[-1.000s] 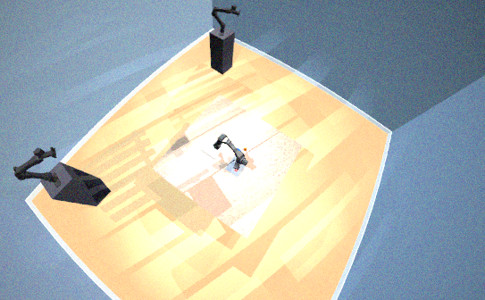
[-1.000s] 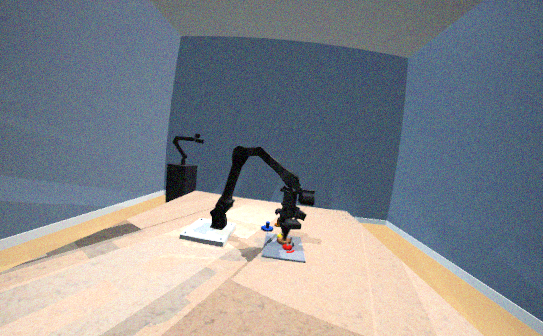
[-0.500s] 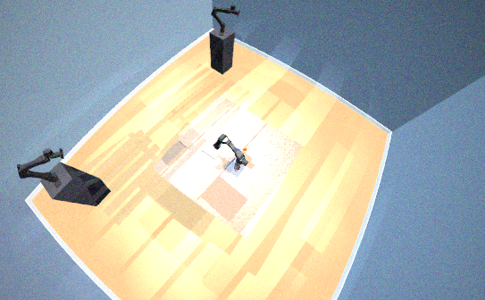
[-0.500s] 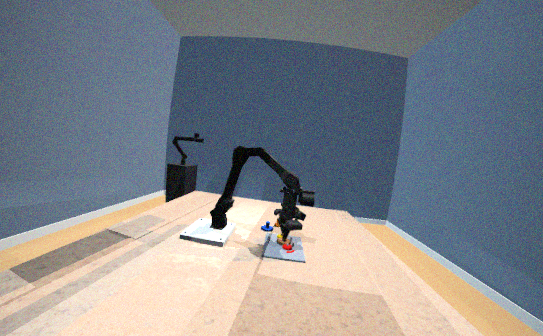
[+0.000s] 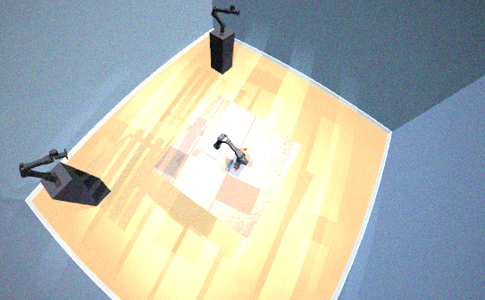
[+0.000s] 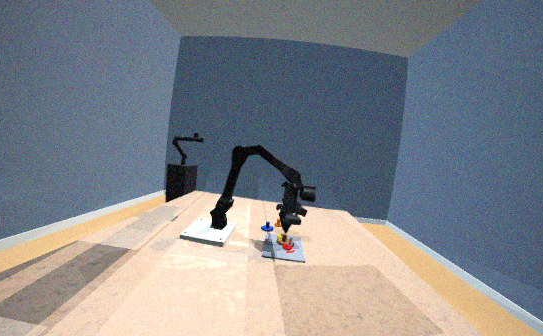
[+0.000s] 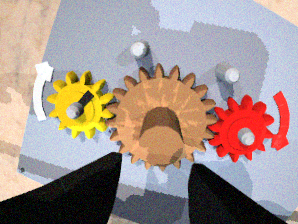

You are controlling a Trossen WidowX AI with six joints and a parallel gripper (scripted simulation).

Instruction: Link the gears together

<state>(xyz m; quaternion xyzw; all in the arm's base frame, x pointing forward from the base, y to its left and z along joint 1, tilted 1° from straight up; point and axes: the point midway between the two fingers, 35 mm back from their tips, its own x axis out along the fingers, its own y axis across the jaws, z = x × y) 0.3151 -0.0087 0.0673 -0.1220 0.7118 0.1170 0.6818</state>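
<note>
The large brown gear lies 40 mm below my gripper tip. Also, from my gripper tip: white arrow (20 mm behind, 70 mm to the left, 50 mm below); red gear (20 mm ahead, 50 mm to the right, 50 mm below); yellow gear (10 mm behind, 50 mm to the left, 40 mm below).
</note>
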